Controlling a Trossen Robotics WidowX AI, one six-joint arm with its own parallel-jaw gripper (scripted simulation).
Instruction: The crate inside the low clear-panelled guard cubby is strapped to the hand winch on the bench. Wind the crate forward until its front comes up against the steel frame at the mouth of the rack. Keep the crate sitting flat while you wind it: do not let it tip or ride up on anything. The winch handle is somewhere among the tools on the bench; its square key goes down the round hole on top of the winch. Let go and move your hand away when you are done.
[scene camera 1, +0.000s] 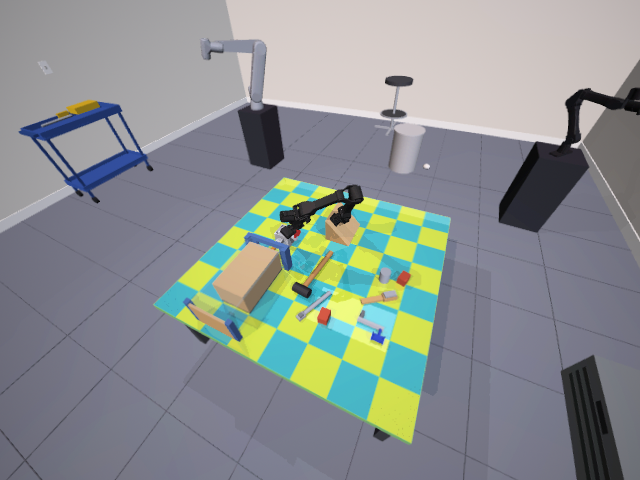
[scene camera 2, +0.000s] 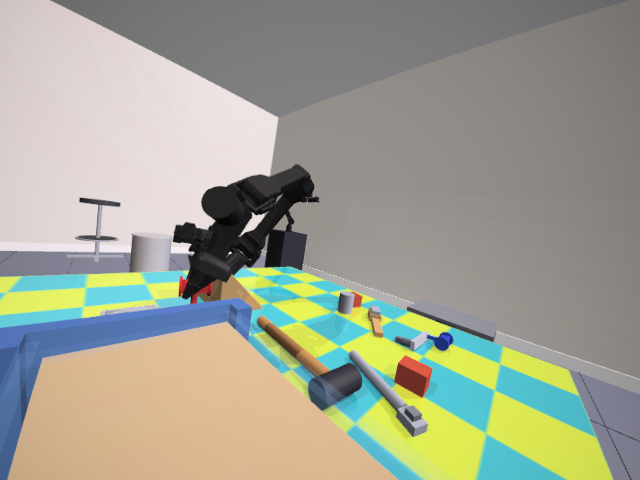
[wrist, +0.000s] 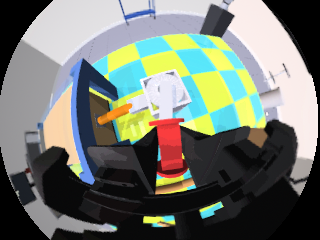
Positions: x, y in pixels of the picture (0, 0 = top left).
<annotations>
My gripper (wrist: 165, 128) is 10 cm from the lens. A red grip (wrist: 172, 165) is 8 cm from the lens.
</annotations>
